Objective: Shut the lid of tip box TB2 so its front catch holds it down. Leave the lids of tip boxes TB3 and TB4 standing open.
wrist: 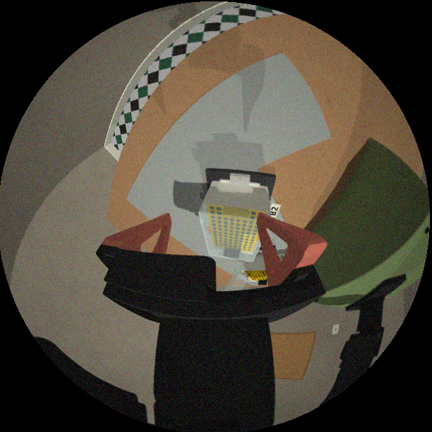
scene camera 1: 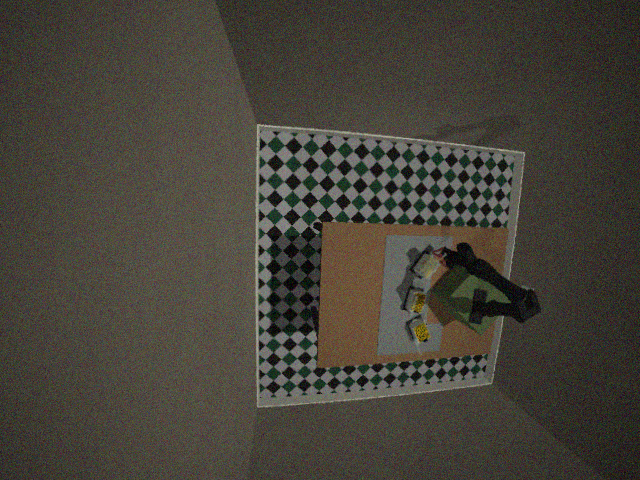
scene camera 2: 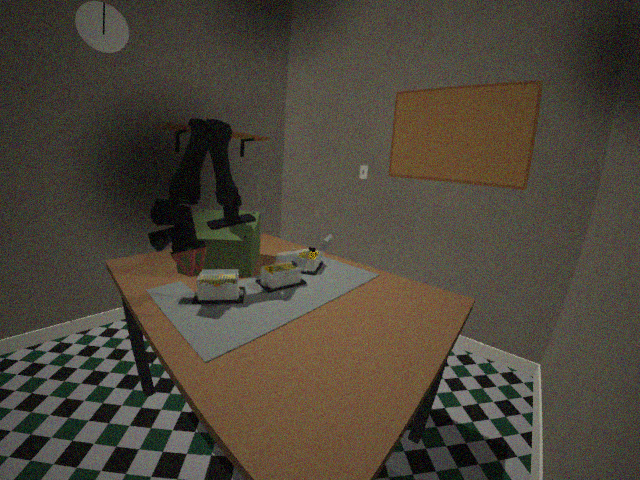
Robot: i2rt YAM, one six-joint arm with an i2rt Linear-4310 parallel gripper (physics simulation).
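Pixels of known places: gripper, between the fingertips: [scene camera 1: 435, 256] [scene camera 2: 195, 273]; arm's base, origin of its link: [scene camera 1: 477, 306] [scene camera 2: 231, 222].
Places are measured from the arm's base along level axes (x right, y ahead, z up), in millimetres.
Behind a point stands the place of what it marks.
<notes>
Tip box TB2 [scene camera 1: 427, 265] @(z -101, x 169, y 321 mm) [scene camera 2: 217, 285] @(z -122, x 177, y 336 mm) [wrist: 235, 227] is a pale box with a yellow rack under a clear lid. The lid lies over the rack; whether its catch holds is too small to tell. A label, partly hidden, shows at its right side in the wrist view. A middle box [scene camera 1: 416, 302] [scene camera 2: 280, 277] @(z -134, x -40, y 349 mm) and a far box [scene camera 1: 420, 331] [scene camera 2: 310, 262] @(z -132, x -223, y 280 mm) hold yellow racks; their labels are unreadable. A clear raised lid [scene camera 2: 328, 238] @(z -36, x -299, y 295 mm) stands by the far box; the middle lid is unclear. My gripper [scene camera 1: 439, 253] @(z -91, x 229, y 289 mm) [scene camera 2: 189, 268] @(z -91, x 229, y 289 mm) [wrist: 213, 217] is open and empty, beside TB2.
A large green block [scene camera 1: 467, 286] @(z -29, x 100, y 80 mm) [scene camera 2: 217, 253] @(z -93, x 104, y 118 mm) [wrist: 400, 195] stands close beside the arm and boxes. The boxes stand on a grey-blue mat [scene camera 1: 395, 325] @(z -177, x -254, y 378 mm) [scene camera 2: 242, 330] @(z -178, x 174, y 514 mm) [wrist: 170, 145] on the wooden table [scene camera 1: 348, 294] @(z -181, x -100, y 728 mm) [scene camera 2: 361, 356] @(z -181, x -12, y 756 mm).
</notes>
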